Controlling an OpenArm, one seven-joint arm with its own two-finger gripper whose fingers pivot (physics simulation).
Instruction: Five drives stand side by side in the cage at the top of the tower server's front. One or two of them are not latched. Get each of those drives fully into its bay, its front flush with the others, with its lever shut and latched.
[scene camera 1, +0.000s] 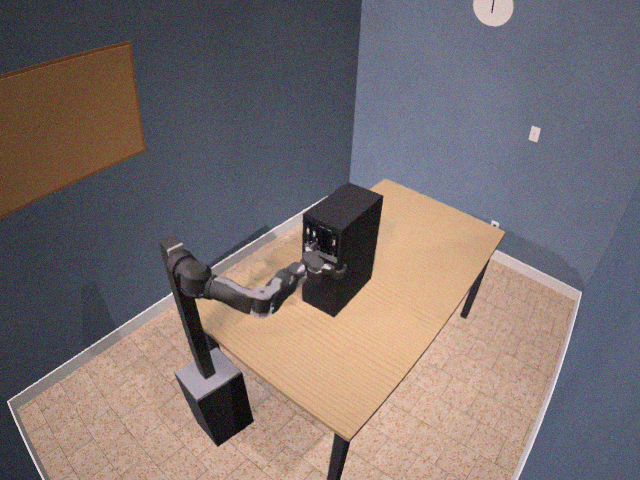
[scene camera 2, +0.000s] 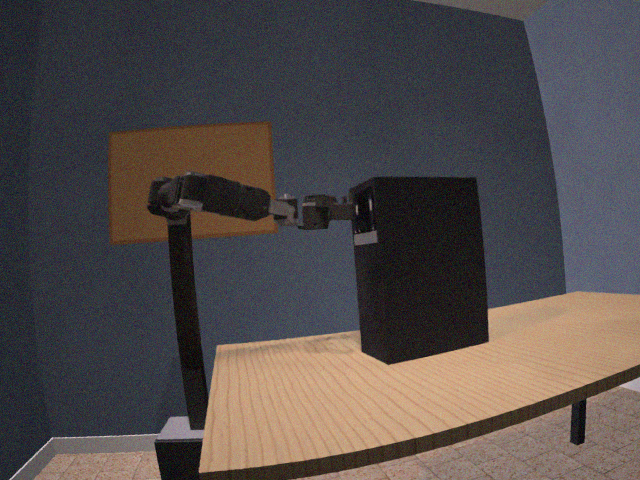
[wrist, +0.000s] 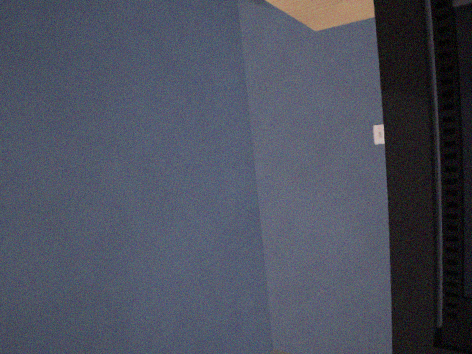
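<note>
The black tower server (scene camera 1: 359, 248) (scene camera 2: 429, 268) stands on the table; its side panel edge (wrist: 407, 175) fills the right part of the wrist view. The drive cage (scene camera 1: 323, 238) (scene camera 2: 364, 209) is at the top of its front. Small light marks show on the dark drives, but which drive is unlatched and how the levers stand cannot be told. My gripper (scene camera 1: 326, 259) (scene camera 2: 352, 207) is open, its fingers spread in front of the lower part of the cage, nothing seen between them. It hides part of the drives. The fingers do not show in the wrist view.
The wooden table (scene camera 1: 408, 289) (scene camera 2: 320, 408) carries the tower. The arm's post (scene camera 1: 192, 320) (scene camera 2: 185, 320) stands beyond the table's near end. A pale strip (scene camera 2: 366, 237) lies below the cage. A cork board (scene camera 1: 72, 118) (scene camera 2: 227, 149) hangs on the dark wall.
</note>
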